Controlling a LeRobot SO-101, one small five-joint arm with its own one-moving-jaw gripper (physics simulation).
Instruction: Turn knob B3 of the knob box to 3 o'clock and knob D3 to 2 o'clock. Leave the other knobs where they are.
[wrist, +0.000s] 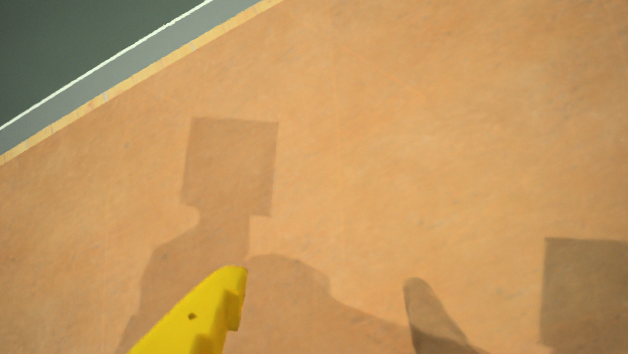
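The knob box and its knobs B3 and D3 do not show in the wrist view. One yellow notched jaw of my gripper shows at the bottom, left of the middle, pointing up. The moving jaw is swung out of the picture, so the gripper is fully open. No thing touches the visible jaw, and it hangs above the tan table top.
The tan table top (400, 125) fills most of the view. Its pale edge runs slantwise across the top left, with a grey band, a white line and a dark green area beyond. Shadows of the arm and gripper lie across the middle and lower part, with a squarish shadow at the lower right.
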